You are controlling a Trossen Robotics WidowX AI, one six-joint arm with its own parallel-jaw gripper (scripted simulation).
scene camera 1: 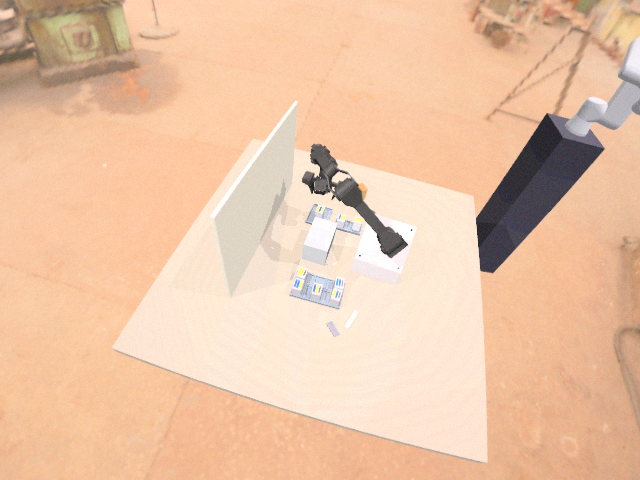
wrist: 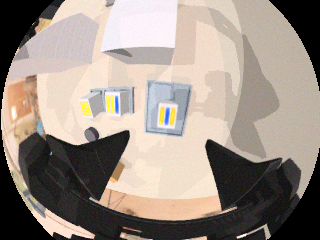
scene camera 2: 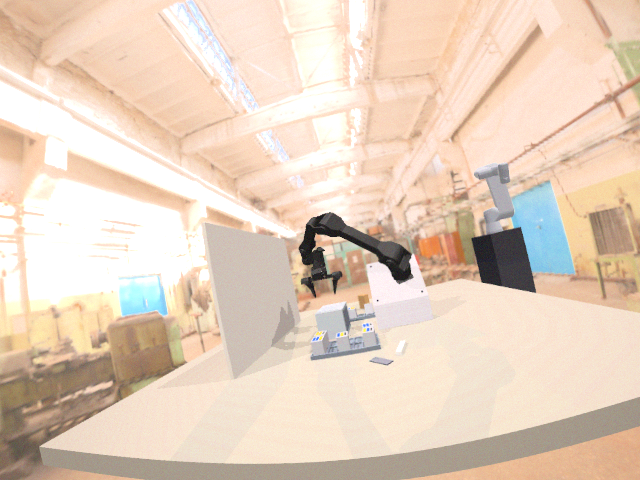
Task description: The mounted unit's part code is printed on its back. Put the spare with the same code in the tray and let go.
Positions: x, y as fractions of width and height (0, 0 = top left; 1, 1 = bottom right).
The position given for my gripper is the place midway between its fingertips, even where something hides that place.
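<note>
My gripper (wrist: 0.53, 0.58) open, holding nothing; tall white panel (wrist: 0.85, 0.51). White mounted unit (scene camera 1: 0.50, 0.51), tall white panel (scene camera 1: 0.38, 0.46). White mounted unit (scene camera 2: 0.52, 0.66), tall white panel (scene camera 2: 0.40, 0.62).
</note>
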